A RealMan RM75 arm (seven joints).
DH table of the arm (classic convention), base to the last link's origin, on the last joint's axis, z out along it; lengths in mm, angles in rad. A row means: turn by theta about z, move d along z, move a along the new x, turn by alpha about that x. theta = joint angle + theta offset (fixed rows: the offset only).
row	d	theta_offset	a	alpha
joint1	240.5	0	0	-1.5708
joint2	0	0	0	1.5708
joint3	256	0	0	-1.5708
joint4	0	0	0	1.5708
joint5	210	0	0	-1.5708
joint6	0	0	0	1.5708
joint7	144	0	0	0
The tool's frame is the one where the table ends.
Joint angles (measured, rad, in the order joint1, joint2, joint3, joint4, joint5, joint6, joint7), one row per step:
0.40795, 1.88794, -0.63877, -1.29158, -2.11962, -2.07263, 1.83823
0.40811, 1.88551, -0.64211, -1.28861, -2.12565, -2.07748, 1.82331
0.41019, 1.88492, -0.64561, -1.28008, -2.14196, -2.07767, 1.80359
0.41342, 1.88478, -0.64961, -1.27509, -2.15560, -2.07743, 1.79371
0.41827, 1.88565, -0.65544, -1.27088, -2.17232, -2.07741, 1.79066
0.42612, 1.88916, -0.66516, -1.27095, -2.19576, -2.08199, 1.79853
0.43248, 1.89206, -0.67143, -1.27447, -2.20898, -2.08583, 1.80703
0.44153, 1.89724, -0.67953, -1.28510, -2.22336, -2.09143, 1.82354
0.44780, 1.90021, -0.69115, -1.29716, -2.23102, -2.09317, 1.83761
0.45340, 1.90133, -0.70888, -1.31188, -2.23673, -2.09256, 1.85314
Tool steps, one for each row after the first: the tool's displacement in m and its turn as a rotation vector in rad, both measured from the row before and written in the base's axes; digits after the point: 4 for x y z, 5 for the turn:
0.0008, -0.0007, -0.0002, -0.00816, -0.00836, 0.01074
0.0021, -0.0001, -0.0016, -0.00936, -0.01239, 0.00702
0.0011, 0.0004, -0.0013, -0.00815, -0.01050, 0.00252
0.0007, 0.0007, -0.0019, -0.01123, -0.01166, -0.00336
-0.0003, 0.0007, -0.0030, -0.02004, -0.01563, -0.01105
-0.0012, 0.0008, -0.0017, -0.01179, -0.00971, -0.00589
-0.0029, 0.0013, -0.0019, -0.01253, -0.01225, -0.00693
-0.0030, 0.0014, -0.0013, -0.00825, -0.01285, -0.00132
-0.0034, 0.0018, -0.0012, -0.00818, -0.01747, 0.00142

